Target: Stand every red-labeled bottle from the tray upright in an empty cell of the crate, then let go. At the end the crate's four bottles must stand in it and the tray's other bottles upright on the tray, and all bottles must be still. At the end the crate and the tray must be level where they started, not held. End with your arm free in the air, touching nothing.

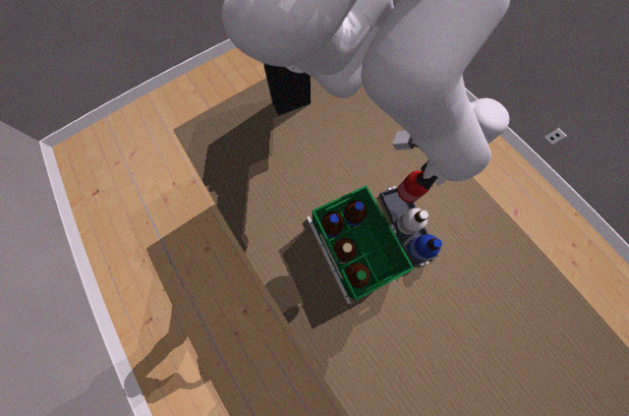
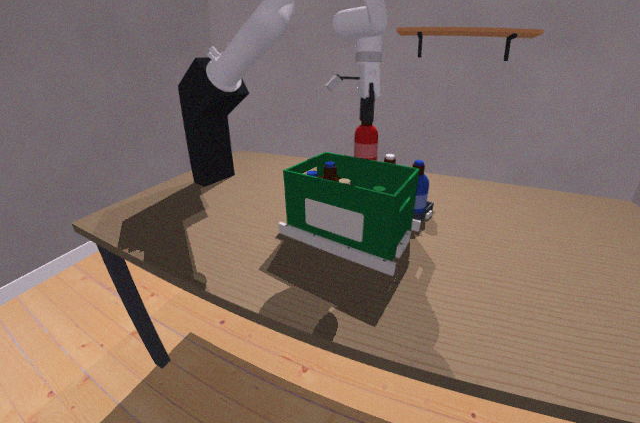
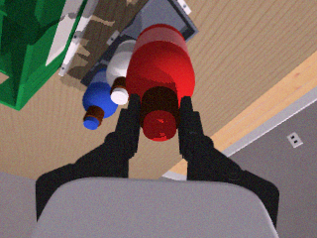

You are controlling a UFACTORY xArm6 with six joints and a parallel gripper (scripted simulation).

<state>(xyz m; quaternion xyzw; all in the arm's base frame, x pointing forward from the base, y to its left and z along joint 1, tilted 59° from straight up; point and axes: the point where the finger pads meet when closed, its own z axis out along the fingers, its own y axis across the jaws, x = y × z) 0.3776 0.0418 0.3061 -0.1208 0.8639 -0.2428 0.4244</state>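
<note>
The red-labeled bottle lies 7 cm below my hand. Round my hand: white-labeled bottle 6 cm ahead, 6 cm to the right, 19 cm below; grey tray 6 cm ahead, 6 cm to the right, 26 cm below; blue-labeled bottle 13 cm ahead, 13 cm to the right, 19 cm below.
</note>
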